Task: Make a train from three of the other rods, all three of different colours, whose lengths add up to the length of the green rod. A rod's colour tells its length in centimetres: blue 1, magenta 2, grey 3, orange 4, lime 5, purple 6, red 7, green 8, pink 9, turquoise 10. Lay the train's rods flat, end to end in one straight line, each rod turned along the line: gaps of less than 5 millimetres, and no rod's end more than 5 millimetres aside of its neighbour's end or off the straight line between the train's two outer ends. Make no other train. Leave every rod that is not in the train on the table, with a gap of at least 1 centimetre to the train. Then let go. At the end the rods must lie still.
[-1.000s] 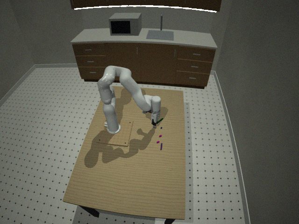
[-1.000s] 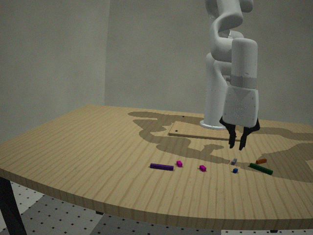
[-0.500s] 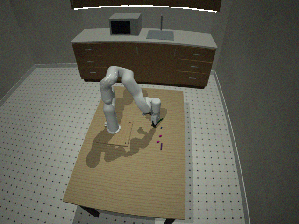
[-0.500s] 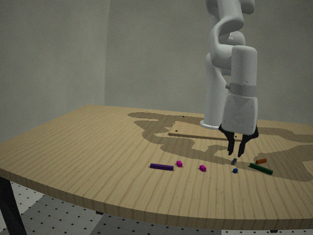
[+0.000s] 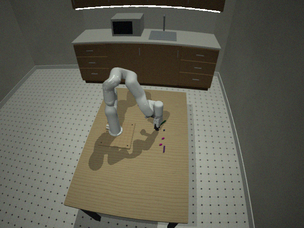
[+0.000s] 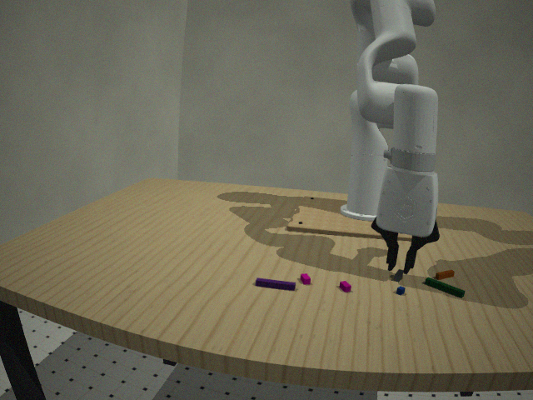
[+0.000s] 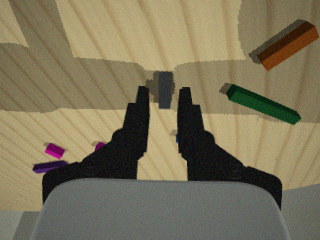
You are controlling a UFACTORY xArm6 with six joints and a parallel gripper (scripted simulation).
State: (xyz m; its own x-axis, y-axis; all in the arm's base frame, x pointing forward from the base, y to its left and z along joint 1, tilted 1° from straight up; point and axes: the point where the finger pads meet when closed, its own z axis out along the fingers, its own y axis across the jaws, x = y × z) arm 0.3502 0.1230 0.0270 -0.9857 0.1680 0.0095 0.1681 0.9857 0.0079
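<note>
Right now my hand is 3 cm above the grey rod. Round my hand: green rod 9 cm to the left, 3 cm below, 3 cm ahead; blue rod 6 cm ahead, 3 cm below, 1 cm to the left; orange rod 9 cm to the left, 3 cm below, 3 cm behind.
</note>
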